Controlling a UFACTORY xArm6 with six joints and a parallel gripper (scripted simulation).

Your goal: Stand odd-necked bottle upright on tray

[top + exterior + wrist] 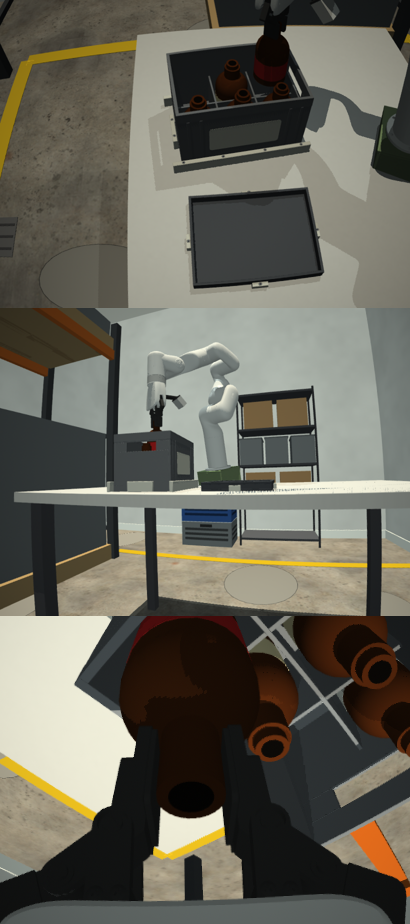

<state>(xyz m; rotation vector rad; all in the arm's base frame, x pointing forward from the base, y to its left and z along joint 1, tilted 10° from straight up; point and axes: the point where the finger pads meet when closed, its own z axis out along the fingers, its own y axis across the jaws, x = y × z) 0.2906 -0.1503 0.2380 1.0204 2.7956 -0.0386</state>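
My hand is 7 cm above the glass bottle. The rest, counted from my hand: dark tray 8 cm ahead, 34 cm to the left, 25 cm below; dark crate 8 cm ahead, 5 cm to the left, 17 cm below.
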